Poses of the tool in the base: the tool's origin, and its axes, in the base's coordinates. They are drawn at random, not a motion.
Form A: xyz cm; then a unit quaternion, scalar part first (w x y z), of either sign.
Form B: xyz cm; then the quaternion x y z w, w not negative. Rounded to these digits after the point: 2 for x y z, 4 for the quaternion.
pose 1, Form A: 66.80 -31.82 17.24 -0.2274 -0.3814 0.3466 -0.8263
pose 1, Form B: 66.80 -31.82 17.24 0.3814 -0.3466 0.8263 0.2274
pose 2, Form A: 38.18 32.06 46.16 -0.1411 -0.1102 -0.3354 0.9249
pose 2, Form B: 38.18 32.06 46.16 0.1102 0.3354 -0.9249 0.1411
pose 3, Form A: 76.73 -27.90 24.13 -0.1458 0.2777 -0.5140 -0.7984
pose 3, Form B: 76.73 -27.90 24.13 -0.2777 0.5140 0.7984 0.1458
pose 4, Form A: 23.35 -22.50 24.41 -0.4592 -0.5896 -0.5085 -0.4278
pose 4, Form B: 23.35 -22.50 24.41 0.5896 0.5085 0.4278 0.4592
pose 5, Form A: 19.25 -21.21 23.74 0.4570 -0.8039 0.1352 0.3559
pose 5, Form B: 19.25 -21.21 23.74 -0.8039 0.1352 0.3559 0.4570
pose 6, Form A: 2.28 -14.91 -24.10 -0.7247 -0.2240 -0.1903 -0.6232
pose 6, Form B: 2.28 -14.91 -24.10 0.2240 0.1903 0.6232 0.7247
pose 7, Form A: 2.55 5.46 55.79 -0.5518 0.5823 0.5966 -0.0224
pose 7, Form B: 2.55 5.46 55.79 -0.5823 -0.5966 0.0224 0.5518
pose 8, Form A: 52.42 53.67 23.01 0.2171 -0.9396 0.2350 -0.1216
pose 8, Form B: 52.42 53.67 23.01 -0.9396 0.2350 -0.1216 0.2171
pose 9, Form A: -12.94 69.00 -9.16 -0.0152 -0.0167 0.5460 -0.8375
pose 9, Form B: -12.94 69.00 -9.16 0.0167 -0.5460 0.8375 0.0152
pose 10, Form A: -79.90 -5.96 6.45 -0.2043 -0.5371 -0.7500 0.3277
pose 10, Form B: -79.90 -5.96 6.45 0.5371 0.7500 -0.3277 0.2043
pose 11, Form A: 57.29 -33.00 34.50 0.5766 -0.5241 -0.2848 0.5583
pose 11, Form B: 57.29 -33.00 34.50 -0.5241 -0.2848 0.5583 0.5766
